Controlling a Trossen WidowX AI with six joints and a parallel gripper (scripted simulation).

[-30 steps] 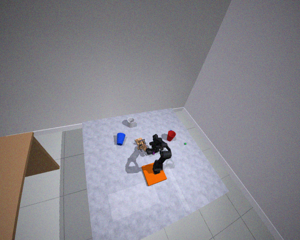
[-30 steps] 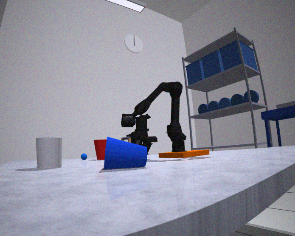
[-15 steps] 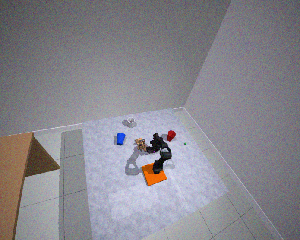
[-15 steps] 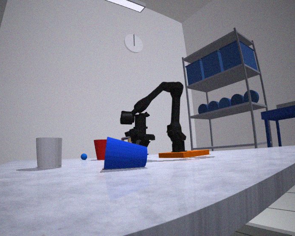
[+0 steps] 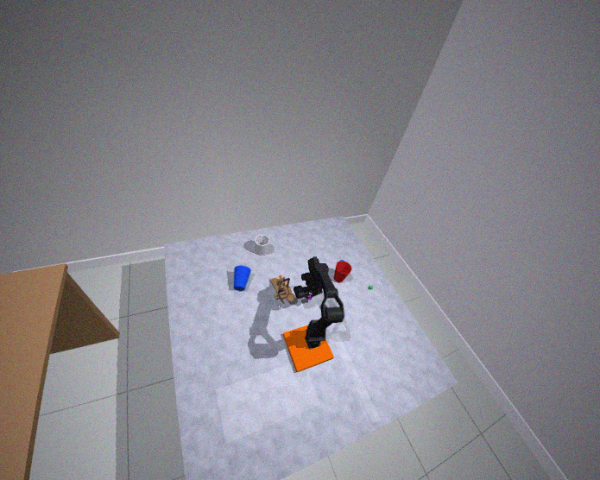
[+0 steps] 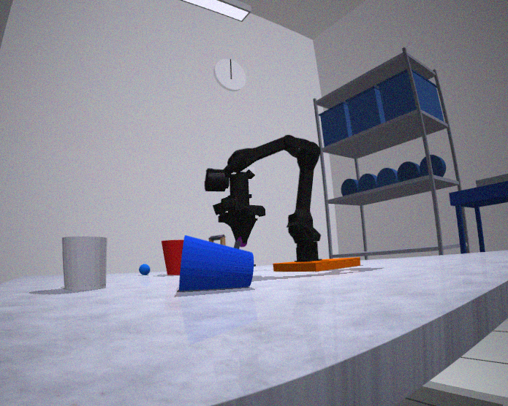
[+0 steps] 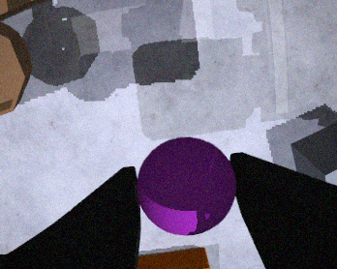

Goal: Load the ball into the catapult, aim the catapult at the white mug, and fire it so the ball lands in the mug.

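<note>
Right now my gripper tip is 110 mm to the right of the wooden catapult, 110 mm short of it and 40 mm above it. From my gripper tip the other things lie so: grey block: 120 mm to the right, 70 mm below, 60 mm behind; red cup: 270 mm to the right, 120 mm ahead, 60 mm below; purple ball: 10 mm above.
</note>
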